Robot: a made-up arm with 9 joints. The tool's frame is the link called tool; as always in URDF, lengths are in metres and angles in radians.
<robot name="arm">
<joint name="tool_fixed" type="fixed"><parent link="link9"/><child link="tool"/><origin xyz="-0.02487 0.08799 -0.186" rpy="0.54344 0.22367 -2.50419"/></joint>
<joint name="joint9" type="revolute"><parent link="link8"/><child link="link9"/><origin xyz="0.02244 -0.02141 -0.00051" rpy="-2.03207 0.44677 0.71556"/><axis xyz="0 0 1"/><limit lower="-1.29" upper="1.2"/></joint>
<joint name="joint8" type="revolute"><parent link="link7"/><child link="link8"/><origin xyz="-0.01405 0.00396 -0.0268" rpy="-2.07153 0.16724 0.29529"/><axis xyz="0 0 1"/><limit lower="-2.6" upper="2.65"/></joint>
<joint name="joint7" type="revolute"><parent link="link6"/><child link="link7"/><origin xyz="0.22 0.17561 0.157" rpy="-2.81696 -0.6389 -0.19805"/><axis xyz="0 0 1"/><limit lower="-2.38" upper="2.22"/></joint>
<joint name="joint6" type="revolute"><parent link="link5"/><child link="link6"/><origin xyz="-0.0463 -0.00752 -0.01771" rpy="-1.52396 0.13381 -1.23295"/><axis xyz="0 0 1"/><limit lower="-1.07" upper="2.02"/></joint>
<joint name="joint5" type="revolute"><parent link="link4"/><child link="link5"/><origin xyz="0.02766 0.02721 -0.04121" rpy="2.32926 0.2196 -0.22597"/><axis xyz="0 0 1"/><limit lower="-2.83" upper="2.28"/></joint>
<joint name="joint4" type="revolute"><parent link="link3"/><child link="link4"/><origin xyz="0.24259 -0.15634 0.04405" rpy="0.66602 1.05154 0.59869"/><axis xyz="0 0 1"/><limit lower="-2.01" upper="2.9"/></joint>
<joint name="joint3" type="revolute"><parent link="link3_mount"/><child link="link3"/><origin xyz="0.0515 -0.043 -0.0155" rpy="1.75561 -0.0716 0.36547"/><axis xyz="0 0 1"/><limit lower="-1.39" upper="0.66"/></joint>
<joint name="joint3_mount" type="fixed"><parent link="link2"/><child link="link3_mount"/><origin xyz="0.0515 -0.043 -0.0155"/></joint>
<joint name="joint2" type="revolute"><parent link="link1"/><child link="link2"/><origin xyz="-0.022 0.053 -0.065" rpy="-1.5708 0 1.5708"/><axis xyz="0 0 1"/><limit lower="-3.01" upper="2.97"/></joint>
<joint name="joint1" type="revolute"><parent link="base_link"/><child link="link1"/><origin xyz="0.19 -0.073 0.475"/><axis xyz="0 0 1"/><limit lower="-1.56" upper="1.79"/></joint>
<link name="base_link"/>
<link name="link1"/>
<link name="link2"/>
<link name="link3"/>
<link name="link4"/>
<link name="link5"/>
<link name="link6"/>
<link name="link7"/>
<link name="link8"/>
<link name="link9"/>
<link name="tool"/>
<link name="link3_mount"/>
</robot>
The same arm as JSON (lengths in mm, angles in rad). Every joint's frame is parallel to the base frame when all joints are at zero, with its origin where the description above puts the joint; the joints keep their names.
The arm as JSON. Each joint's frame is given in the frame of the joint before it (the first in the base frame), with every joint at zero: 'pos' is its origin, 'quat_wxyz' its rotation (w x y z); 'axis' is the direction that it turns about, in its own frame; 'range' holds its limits. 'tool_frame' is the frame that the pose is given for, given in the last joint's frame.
{"length_unit": "mm", "angle_unit": "rad", "joints": [{"joint": "joint1", "pos": [190.0, -73.0, 475.0], "quat_wxyz": [1.0, 0.0, 0.0, 0.0], "axis": [0.0, 0.0, 1.0], "range": [-1.56, 1.79]}, {"joint": "joint2", "pos": [-22.0, 53.0, -65.0], "quat_wxyz": [1.0, 0.0, 0.0, 0.0], "axis": [-1.0, 0.0, 0.0], "range": [-3.01, 2.97]}, {"joint": "joint3", "pos": [31.0, 103.0, 86.0], "quat_wxyz": [1.0, 0.0, 0.0, 0.0], "axis": [0.183291, 0.363581, 0.913353], "range": [-1.39, 0.66]}, {"joint": "joint4", "pos": [144.0, 242.0, -77.0], "quat_wxyz": [1.0, 0.0, 0.0, 0.0], "axis": [0.129495, 0.991559, 0.0065], "range": [-2.01, 2.9]}, {"joint": "joint5", "pos": [-42.0, -36.0, -12.0], "quat_wxyz": [1.0, 0.0, 0.0, 0.0], "axis": [0.646881, -0.761178, -0.046399], "range": [-2.83, 2.28]}, {"joint": "joint6", "pos": [-4.0, 17.0, 47.0], "quat_wxyz": [1.0, 0.0, 0.0, 0.0], "axis": [0.0, 0.0, -1.0], "range": [-1.07, 2.02]}, {"joint": "joint7", "pos": [-280.0, 29.0, -157.0], "quat_wxyz": [1.0, 0.0, 0.0, 0.0], "axis": [-0.628021, -0.163505, 0.760826], "range": [-2.38, 2.22]}, {"joint": "joint8", "pos": [27.0, 9.0, -11.0], "quat_wxyz": [1.0, 0.0, 0.0, 0.0], "axis": [0.914714, -0.401406, 0.046601], "range": [-2.6, 2.65]}, {"joint": "joint9", "pos": [-13.0, -28.0, 3.0], "quat_wxyz": [1.0, 0.0, 0.0, 0.0], "axis": [0.0, 1.0, 0.0], "range": [-1.29, 1.2]}], "tool_frame": {"pos": [-69.0, -186.0, 60.0], "quat_wxyz": [0.852714, -0.449837, -0.158031, -0.213428]}}
